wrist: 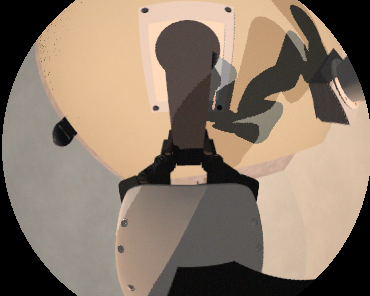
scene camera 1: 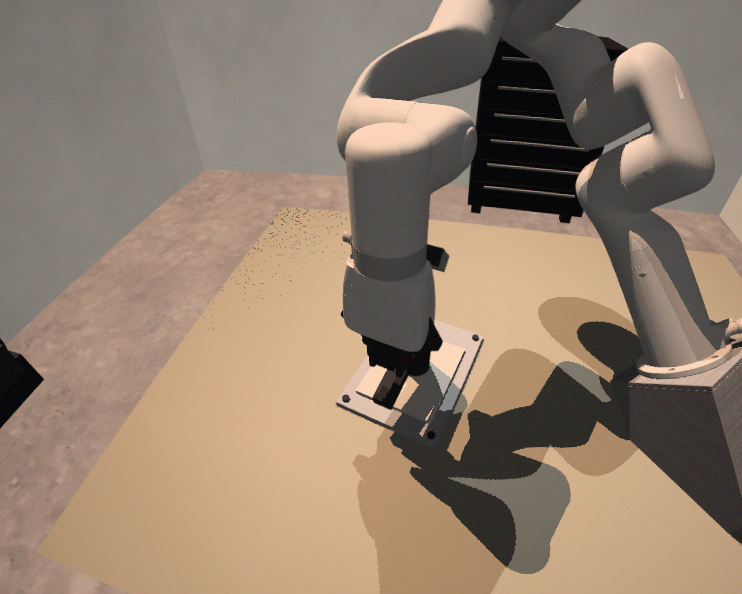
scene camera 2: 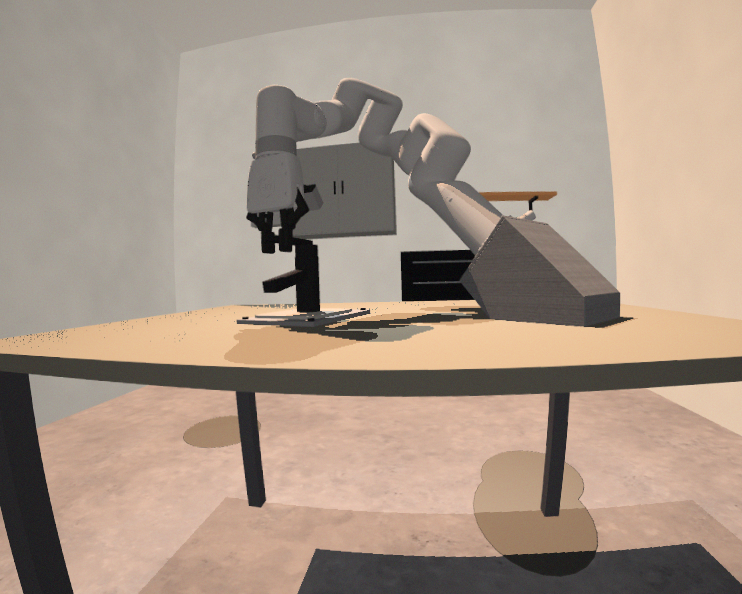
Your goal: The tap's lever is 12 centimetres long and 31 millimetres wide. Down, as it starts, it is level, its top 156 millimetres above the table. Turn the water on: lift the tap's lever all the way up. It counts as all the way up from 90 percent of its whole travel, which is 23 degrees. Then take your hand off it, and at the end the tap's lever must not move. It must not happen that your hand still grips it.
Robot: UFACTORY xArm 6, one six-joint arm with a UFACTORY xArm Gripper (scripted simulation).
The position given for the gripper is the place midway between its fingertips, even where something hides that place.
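Note:
Scene camera 1 shows the gripper [scene camera 1: 389,364]. The wrist view has the gripper [wrist: 188,137] as well, and scene camera 2 likewise shows the gripper [scene camera 2: 277,252].

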